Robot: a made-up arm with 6 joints.
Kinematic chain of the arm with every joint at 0, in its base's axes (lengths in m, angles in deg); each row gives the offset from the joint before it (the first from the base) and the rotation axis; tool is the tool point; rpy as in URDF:
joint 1: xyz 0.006 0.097 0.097 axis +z
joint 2: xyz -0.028 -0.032 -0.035 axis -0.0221 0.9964 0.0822
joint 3: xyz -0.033 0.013 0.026 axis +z
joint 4: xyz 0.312 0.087 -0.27 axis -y
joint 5: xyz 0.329 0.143 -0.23 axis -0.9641 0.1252 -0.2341
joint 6: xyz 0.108 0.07 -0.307 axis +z
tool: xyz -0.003 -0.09 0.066 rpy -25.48 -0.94 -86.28
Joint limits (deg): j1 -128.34..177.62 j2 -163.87..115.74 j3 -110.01..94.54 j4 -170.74..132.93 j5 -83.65..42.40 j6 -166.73..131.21
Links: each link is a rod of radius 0.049 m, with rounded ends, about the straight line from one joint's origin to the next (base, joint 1, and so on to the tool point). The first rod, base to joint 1, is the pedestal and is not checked.
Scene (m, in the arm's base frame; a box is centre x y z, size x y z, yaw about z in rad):
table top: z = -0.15
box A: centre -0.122 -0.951 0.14 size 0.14 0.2 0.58 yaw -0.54
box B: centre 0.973 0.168 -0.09 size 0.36 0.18 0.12 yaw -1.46
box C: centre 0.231 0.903 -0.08 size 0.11 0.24 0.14 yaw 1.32
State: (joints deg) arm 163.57 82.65 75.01 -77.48 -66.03 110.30
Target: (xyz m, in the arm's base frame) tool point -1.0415 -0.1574 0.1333
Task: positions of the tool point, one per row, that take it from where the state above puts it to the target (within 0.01 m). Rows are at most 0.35 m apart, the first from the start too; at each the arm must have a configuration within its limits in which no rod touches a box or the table.
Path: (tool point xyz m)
1: 0.5816 -0.5635 0.5495
2: 0.3205 -0.6835 0.6429
3: 0.0297 -0.7049 0.7227
4: -0.1983 -0.7737 0.6172
5: -0.4546 -0.7550 0.5010
6: -0.7046 -0.6400 0.3788
7: -0.9111 -0.4345 0.2545
8: -1.0415 -0.1575 0.1333

